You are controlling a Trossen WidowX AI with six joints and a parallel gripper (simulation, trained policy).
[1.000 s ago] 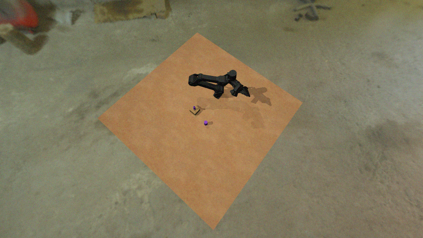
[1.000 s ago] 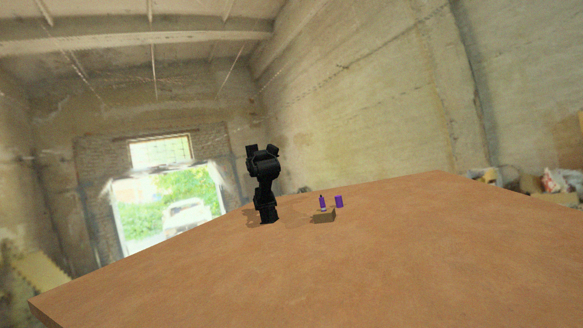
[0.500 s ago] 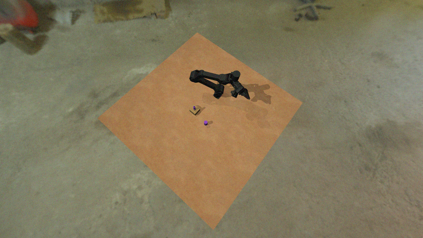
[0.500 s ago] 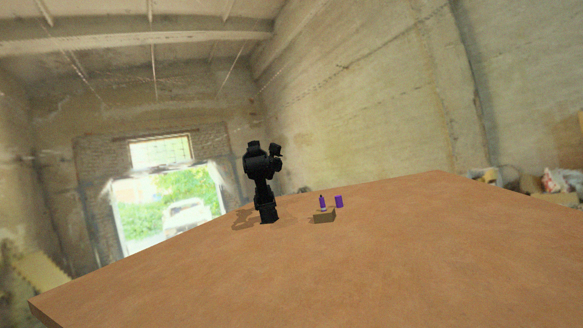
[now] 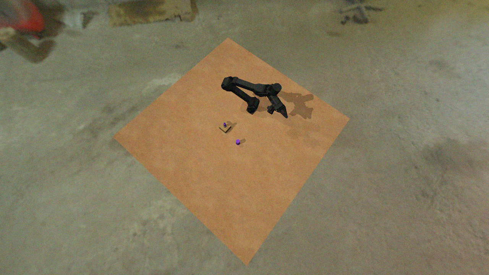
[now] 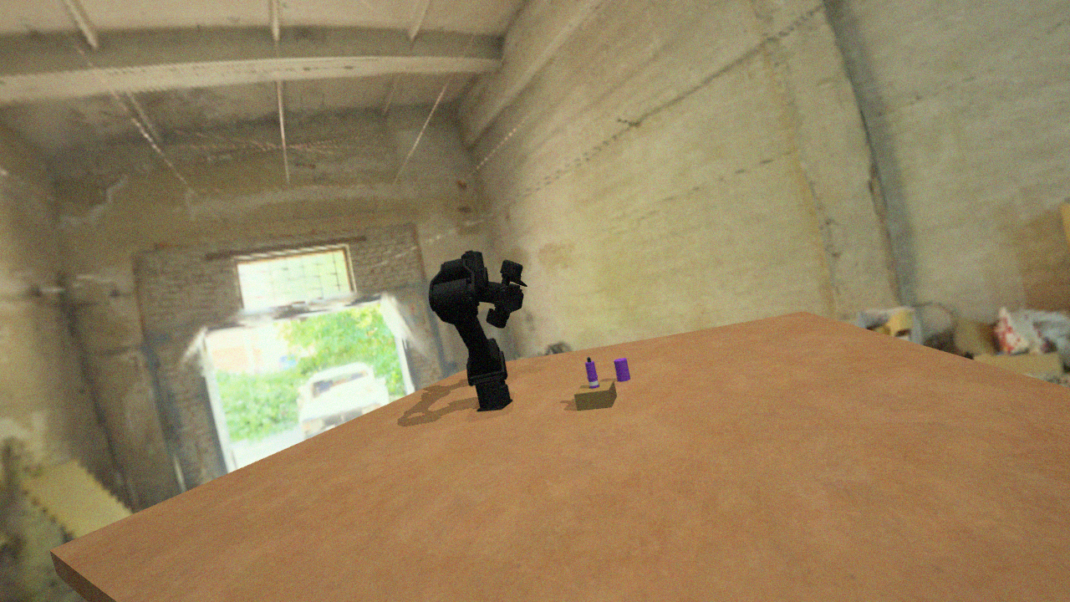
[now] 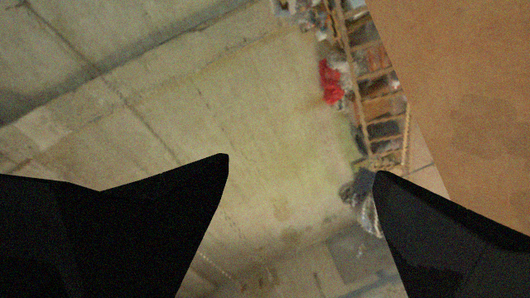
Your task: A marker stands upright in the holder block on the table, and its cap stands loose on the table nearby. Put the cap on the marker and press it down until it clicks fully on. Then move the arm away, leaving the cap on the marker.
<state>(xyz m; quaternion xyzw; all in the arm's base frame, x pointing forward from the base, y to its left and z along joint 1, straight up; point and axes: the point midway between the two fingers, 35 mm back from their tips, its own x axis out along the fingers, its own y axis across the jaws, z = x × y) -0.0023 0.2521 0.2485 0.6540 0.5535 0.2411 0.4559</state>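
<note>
Now: gripper tip 28 cm short of the purple cap, 18 cm to the left of it and 22 cm above it. Round my gripper tip: holder block 25 cm ahead, 34 cm to the right, 23 cm below.
</note>
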